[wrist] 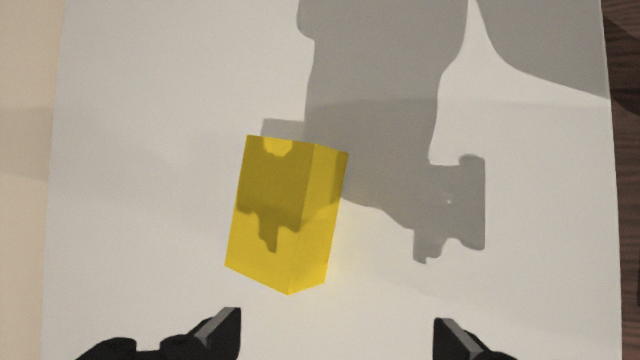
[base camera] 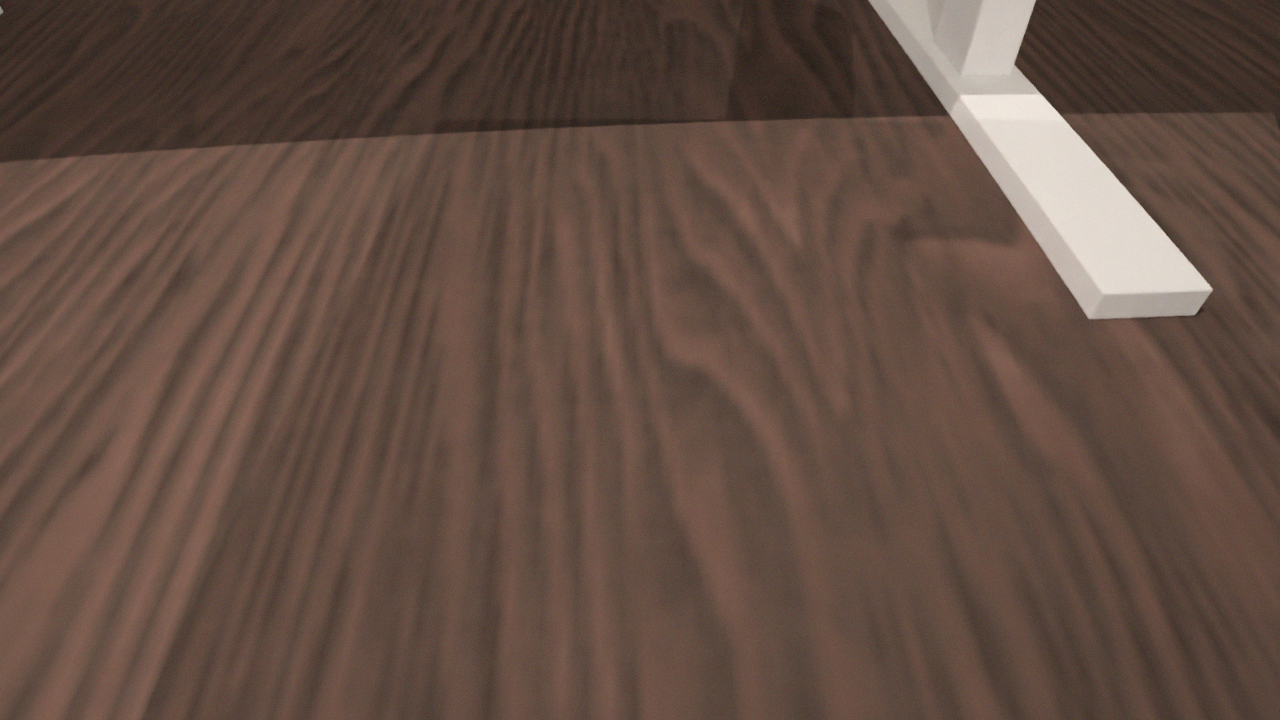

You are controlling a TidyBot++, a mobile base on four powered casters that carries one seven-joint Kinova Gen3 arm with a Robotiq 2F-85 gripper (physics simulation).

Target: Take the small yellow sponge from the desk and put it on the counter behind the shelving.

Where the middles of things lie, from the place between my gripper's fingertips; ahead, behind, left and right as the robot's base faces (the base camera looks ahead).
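There is a small yellow sponge (wrist: pixel 288 194) here, and my hand is 90 mm short of it, 50 mm to the left of it and 70 mm above it.
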